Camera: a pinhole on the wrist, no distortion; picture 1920 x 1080 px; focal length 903.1 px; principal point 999.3 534.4 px. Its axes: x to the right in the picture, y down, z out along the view. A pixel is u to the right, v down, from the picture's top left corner.
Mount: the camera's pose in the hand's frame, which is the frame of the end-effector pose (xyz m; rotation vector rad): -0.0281 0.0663 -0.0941 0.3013 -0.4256 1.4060
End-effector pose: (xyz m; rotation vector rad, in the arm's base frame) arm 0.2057 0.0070 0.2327 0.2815 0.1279 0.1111
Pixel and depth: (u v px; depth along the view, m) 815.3 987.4 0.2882
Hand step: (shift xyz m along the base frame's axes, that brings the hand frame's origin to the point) -0.1789 -0.1501 0.1185
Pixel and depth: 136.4 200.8 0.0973
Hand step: -0.0140 -0.0502 -0.0632
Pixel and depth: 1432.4 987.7 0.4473
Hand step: -0.2240 -0.0561 0.4275
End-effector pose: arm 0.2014 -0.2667 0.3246 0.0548 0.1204 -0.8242
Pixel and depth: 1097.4 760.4 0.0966
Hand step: -0.0153 0.0694 0.0033
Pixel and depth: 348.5 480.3 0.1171
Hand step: -0.0766 -0.0077 -0.0228
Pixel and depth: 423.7 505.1 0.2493
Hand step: -0.1757 -0.0849 0.0622
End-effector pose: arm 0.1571 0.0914 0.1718 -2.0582 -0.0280 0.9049
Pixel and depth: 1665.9 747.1 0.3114
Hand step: -0.2950 0.0760 -0.1401
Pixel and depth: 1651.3 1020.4 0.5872
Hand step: -0.6988 0.1686 -0.1708
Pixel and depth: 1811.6 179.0 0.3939
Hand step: -0.2229 0.2270 -0.3557
